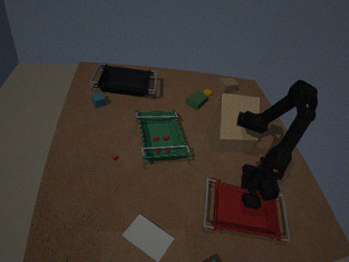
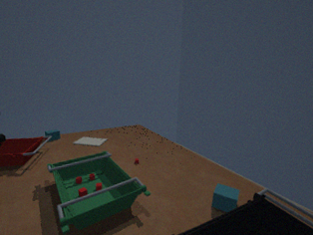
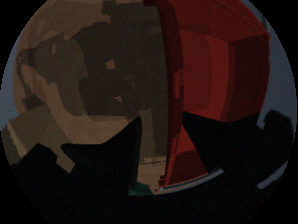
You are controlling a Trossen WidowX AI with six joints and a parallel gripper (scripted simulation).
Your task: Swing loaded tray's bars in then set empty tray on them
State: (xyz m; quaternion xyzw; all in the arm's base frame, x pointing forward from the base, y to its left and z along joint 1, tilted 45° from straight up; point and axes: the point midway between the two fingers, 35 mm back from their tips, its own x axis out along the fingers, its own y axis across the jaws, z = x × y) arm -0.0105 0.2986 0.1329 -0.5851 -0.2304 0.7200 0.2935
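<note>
Right now the red tray is 9 cm to the left of my gripper tip, 3 cm above it and 1 cm ahead of it. Round my gripper tip: red block: 54 cm ahead, 12 cm to the right; then white sheet: 38 cm ahead, 19 cm to the left, 1 cm below; then green block: 58 cm to the right, 16 cm ahead, 1 cm above.
</note>
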